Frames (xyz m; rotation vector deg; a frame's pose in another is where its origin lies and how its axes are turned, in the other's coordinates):
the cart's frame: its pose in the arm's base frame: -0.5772 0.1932 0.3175 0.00 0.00 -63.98
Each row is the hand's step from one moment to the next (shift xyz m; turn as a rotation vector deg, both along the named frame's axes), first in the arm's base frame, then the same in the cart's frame.
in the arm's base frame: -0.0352 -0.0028 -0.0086 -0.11 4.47 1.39
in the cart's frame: -0.0129 -0.0329 -0.0086 -4.07 1.86 1.39
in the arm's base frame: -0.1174 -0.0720 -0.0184 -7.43 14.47 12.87
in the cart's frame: 0.0132 -0.1371 -0.0184 -16.26 -0.33 12.87
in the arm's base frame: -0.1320 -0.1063 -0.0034 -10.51 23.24 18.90
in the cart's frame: 0.0376 -0.1653 -0.0034 -25.49 0.75 18.90
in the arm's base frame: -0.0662 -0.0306 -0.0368 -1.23 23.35 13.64
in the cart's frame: -0.0015 -0.0729 -0.0368 -21.52 9.14 13.64
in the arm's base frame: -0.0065 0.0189 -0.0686 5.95 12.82 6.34
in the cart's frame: -0.0198 0.0024 -0.0686 -8.91 10.97 6.34
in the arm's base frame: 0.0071 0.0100 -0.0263 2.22 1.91 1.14
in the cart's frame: -0.0059 0.0108 -0.0263 -0.74 2.83 1.14
